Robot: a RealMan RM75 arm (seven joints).
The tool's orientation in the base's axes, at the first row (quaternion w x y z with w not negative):
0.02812, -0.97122, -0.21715, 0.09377
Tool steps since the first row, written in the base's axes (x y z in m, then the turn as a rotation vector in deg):
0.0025, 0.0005, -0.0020, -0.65, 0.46, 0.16
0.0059, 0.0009, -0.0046, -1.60, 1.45, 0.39
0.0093, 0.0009, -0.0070, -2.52, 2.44, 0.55
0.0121, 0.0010, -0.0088, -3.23, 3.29, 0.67
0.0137, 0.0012, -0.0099, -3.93, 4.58, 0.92
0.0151, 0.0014, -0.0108, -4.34, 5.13, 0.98
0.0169, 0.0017, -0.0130, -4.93, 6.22, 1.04
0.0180, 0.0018, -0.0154, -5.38, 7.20, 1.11
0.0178, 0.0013, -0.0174, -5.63, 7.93, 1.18
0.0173, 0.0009, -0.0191, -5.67, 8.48, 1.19
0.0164, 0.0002, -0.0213, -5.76, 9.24, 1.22
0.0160, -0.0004, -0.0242, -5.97, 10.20, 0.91
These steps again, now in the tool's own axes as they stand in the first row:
0.0028, 0.0008, 0.0015, -0.41, -0.70, -0.02
0.0064, 0.0021, 0.0034, -0.87, -2.01, -0.05
0.0098, 0.0037, 0.0051, -1.29, -3.31, -0.02
0.0127, 0.0050, 0.0063, -1.58, -4.38, 0.02
0.0144, 0.0056, 0.0071, -1.69, -5.87, -0.07
0.0158, 0.0061, 0.0077, -1.83, -6.54, -0.05
0.0179, 0.0067, 0.0095, -1.90, -7.78, 0.02
0.0194, 0.0073, 0.0116, -1.89, -8.86, 0.06
0.0193, 0.0079, 0.0136, -1.81, -9.63, 0.05
0.0190, 0.0082, 0.0154, -1.62, -10.14, 0.05
0.0183, 0.0087, 0.0177, -1.38, -10.87, 0.05
0.0182, 0.0093, 0.0206, -1.10, -11.80, 0.41

